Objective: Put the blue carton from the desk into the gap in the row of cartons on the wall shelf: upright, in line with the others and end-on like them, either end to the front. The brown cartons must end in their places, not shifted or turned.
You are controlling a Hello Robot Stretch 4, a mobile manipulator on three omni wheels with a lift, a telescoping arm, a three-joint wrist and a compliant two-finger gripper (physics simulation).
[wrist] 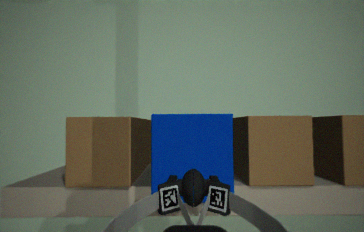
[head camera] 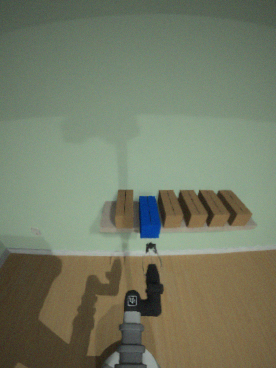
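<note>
The blue carton (head camera: pixel 149 216) (wrist: pixel 192 142) stands upright and end-on on the wall shelf (head camera: pixel 108 220) (wrist: pixel 40 200), in the gap of the row. Its front end sticks out past the fronts of the brown cartons and over the shelf's front edge. One brown carton (head camera: pixel 124 209) (wrist: pixel 100 152) stands on its left, and another brown carton (head camera: pixel 170 209) (wrist: pixel 281 151) stands on its right, with a narrow space on each side. My gripper (head camera: pixel 151 246) (wrist: pixel 194 192) is shut and empty, its fingertips together in front of the blue carton's lower front face, a little apart from it.
More brown cartons stand farther right on the shelf, the nearest one (head camera: pixel 193 209) (wrist: pixel 353 150) beside the right neighbour, all end-on. The green wall (head camera: pixel 200 150) (wrist: pixel 250 60) is behind the row. The wooden floor (head camera: pixel 220 300) lies below the shelf.
</note>
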